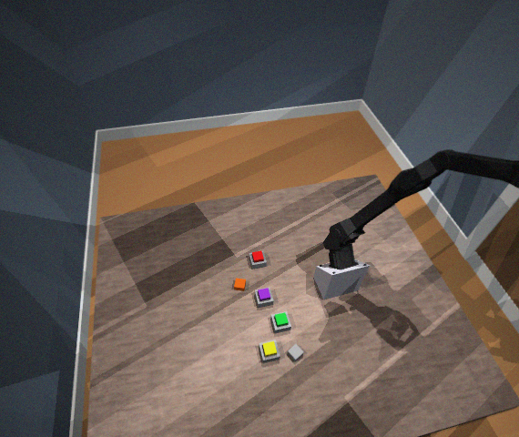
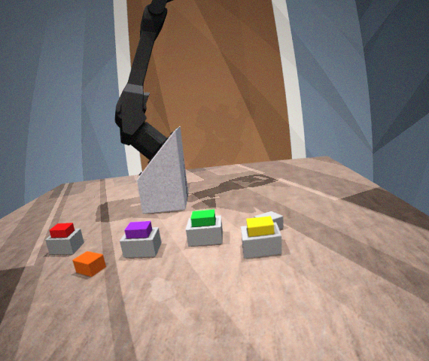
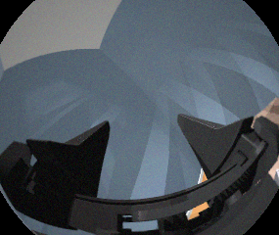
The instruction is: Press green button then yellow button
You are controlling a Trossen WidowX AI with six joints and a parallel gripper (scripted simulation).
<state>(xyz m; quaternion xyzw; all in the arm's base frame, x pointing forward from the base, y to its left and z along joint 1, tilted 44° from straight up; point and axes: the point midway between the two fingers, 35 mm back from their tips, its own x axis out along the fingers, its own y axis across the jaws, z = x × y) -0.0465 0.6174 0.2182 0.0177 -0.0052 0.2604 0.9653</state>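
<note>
Now: the green button 67 cm below my gripper tip, 31 cm ahead of it and 25 cm to the right of it. Round my gripper tip: purple button (67 cm below, 34 cm to the right, 32 cm ahead); then grey block (69 cm below, 30 cm ahead, 15 cm to the right); then yellow button (67 cm below, 37 cm ahead, 18 cm to the right).
</note>
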